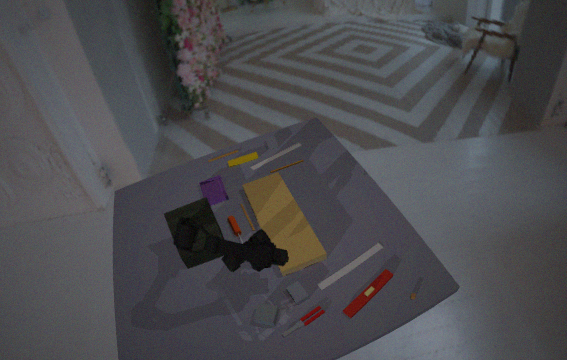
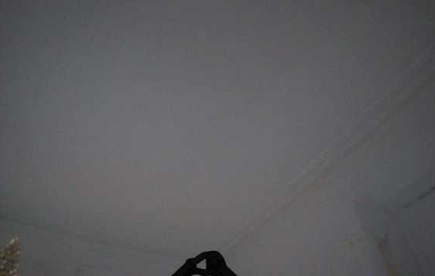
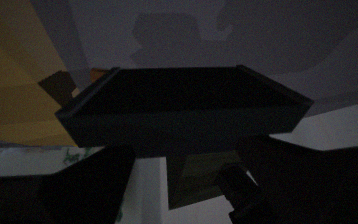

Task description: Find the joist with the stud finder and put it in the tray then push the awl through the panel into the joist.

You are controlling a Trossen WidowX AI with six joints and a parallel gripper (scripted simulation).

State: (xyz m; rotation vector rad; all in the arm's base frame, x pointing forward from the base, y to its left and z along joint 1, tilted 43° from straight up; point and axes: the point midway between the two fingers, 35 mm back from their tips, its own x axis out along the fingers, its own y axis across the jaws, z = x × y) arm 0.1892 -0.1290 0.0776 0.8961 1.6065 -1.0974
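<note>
The stud finder is 10 mm below my gripper tip and 10 mm ahead of it. Round my gripper tip: purple tray 450 mm to the left, 70 mm below, 40 mm behind; then red level 370 mm ahead, 340 mm to the right, 60 mm below; then yellow bar 610 mm to the left, 150 mm ahead, 70 mm below.
</note>
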